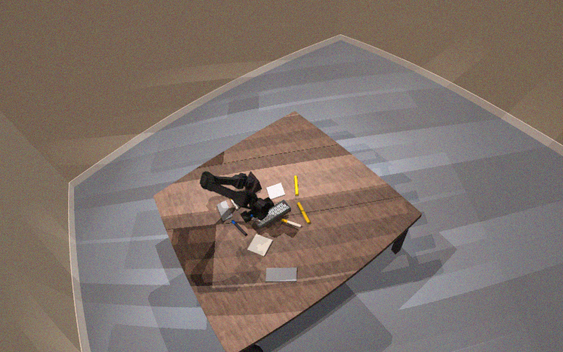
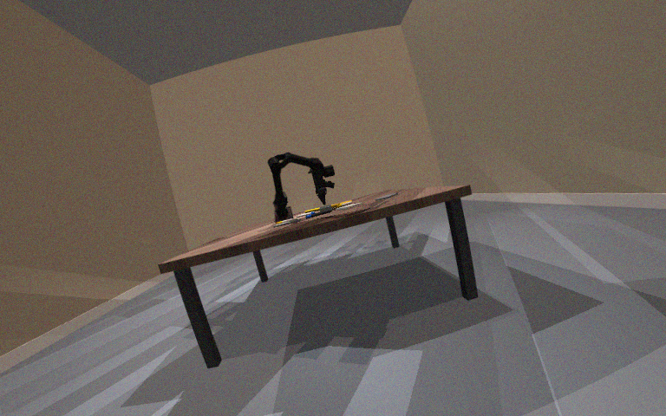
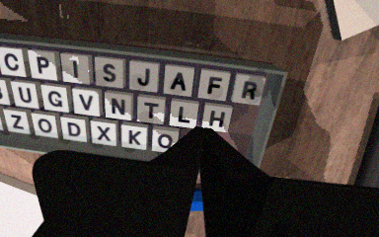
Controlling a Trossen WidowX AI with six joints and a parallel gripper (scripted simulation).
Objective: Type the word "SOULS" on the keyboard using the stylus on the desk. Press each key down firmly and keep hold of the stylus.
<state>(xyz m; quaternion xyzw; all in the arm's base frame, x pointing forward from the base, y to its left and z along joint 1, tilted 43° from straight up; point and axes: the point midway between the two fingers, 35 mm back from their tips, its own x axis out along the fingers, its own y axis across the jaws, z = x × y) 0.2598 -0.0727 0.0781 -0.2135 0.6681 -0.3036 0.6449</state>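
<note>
Right now the blue stylus is 8 cm behind my gripper tip, 5 cm to the left of it and 3 cm below it. Also, from my gripper tip: grey sheet (34 cm ahead, 13 cm to the right, 4 cm below).
</note>
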